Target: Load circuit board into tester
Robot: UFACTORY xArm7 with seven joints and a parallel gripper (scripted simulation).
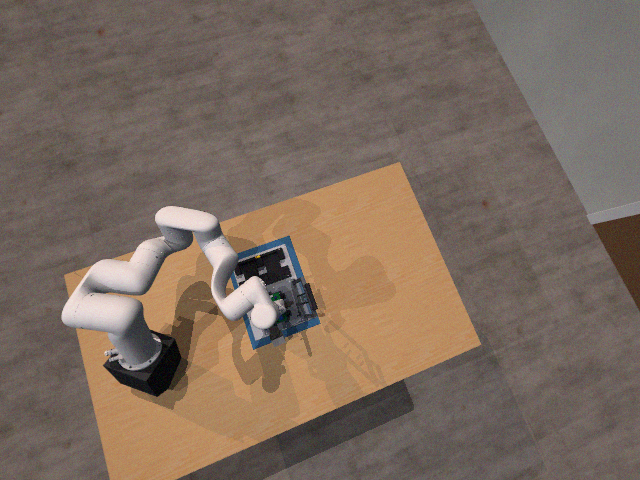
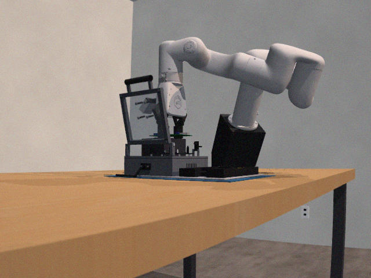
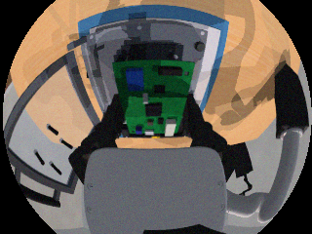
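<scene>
Right now my hand is 6 cm above the tester plate, 1 cm to the right of it and 1 cm short of it. From my hand the other things lie so: green circuit board: right at my hand; then latch hook: 7 cm behind, 5 cm to the left, 4 cm below; then tester: 4 cm to the left, 3 cm ahead, 1 cm below.
</scene>
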